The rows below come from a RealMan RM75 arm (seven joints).
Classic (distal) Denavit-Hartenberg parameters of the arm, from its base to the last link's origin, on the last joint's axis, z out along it. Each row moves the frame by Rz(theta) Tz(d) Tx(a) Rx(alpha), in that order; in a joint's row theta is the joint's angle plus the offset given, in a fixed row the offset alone. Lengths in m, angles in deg.
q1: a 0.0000, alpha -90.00, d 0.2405, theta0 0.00
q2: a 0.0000, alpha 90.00, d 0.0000, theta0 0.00
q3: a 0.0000, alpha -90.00, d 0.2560, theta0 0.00
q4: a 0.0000, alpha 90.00, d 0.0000, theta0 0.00
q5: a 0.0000, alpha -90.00, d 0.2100, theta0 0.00
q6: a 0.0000, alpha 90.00, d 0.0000, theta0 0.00
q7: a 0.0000, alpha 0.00, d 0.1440, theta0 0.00
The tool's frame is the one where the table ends.
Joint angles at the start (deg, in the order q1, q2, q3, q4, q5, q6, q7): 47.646 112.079 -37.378 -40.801 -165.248 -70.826 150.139
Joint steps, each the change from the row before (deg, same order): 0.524 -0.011 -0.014 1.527 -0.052 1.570 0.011; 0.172 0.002 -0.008 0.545 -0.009 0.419 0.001; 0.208 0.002 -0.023 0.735 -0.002 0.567 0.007; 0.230 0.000 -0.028 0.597 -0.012 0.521 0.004; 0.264 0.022 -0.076 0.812 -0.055 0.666 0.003; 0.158 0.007 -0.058 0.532 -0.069 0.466 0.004; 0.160 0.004 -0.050 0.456 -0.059 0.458 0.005; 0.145 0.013 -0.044 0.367 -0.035 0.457 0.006; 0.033 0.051 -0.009 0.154 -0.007 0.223 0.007; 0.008 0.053 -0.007 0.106 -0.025 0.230 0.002; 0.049 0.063 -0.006 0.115 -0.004 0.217 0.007
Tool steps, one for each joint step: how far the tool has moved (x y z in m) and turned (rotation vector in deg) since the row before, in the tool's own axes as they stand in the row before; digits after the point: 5 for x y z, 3 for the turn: -0.00131 0.00206 0.00421 0.084 -0.273 -0.074; -0.00001 0.00091 0.00155 -0.047 0.034 -0.018; 0.00015 0.00112 0.00212 -0.057 0.058 -0.007; -0.00041 0.00116 0.00161 -0.018 -0.030 -0.069; 0.00004 0.00148 0.00239 -0.004 0.068 -0.107; 0.00009 0.00075 0.00155 0.052 0.041 -0.077; -0.00022 0.00070 0.00127 0.070 -0.030 -0.085; -0.00045 0.00064 0.00104 0.080 -0.108 -0.079; 0.00011 0.00040 0.00072 0.009 -0.039 -0.001; 0.00010 0.00018 0.00061 0.050 -0.066 -0.003; -0.00010 0.00055 0.00063 0.004 -0.073 -0.020
